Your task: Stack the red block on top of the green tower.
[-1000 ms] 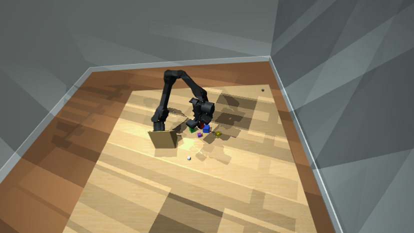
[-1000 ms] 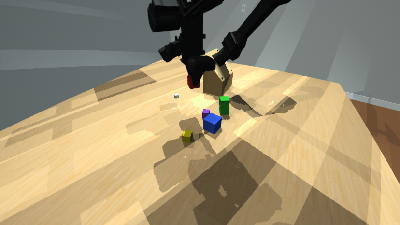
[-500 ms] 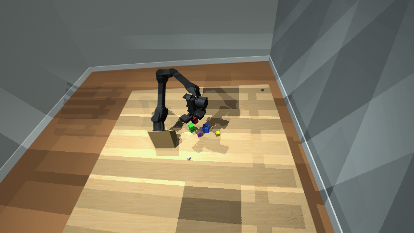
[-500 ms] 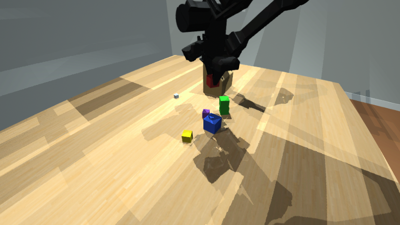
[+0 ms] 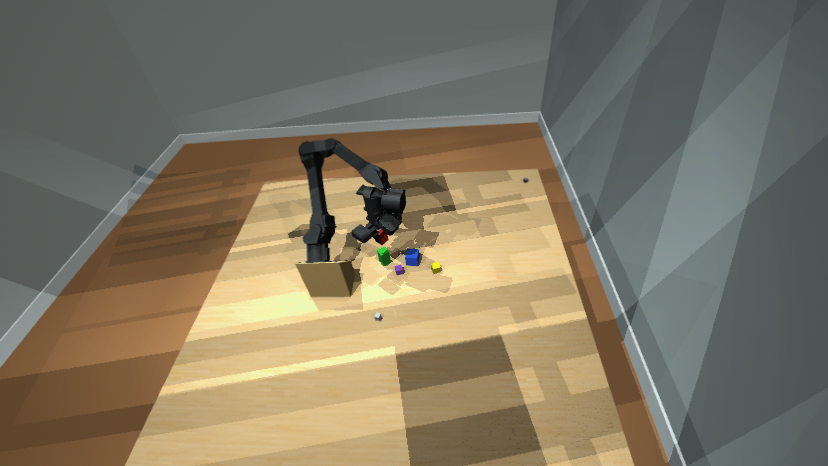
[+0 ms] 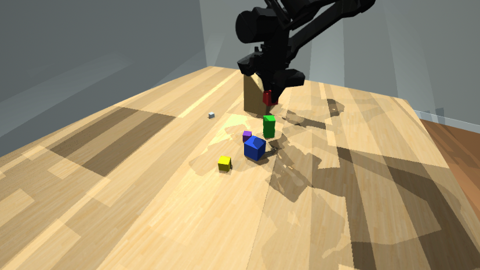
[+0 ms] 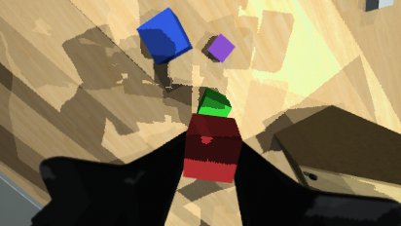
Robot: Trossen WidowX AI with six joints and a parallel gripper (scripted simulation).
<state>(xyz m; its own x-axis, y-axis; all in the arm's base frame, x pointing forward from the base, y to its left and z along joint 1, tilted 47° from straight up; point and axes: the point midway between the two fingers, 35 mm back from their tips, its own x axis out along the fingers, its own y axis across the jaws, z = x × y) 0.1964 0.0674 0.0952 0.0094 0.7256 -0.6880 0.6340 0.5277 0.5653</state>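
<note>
My gripper tip is 5 cm short of the small purple block, 5 cm to the left of it and 11 cm above it. From my gripper tip the other things lie so: blue block (10 cm ahead, 10 cm below); red block (1 cm above); yellow block (18 cm ahead, 4 cm to the right, 11 cm below).
</note>
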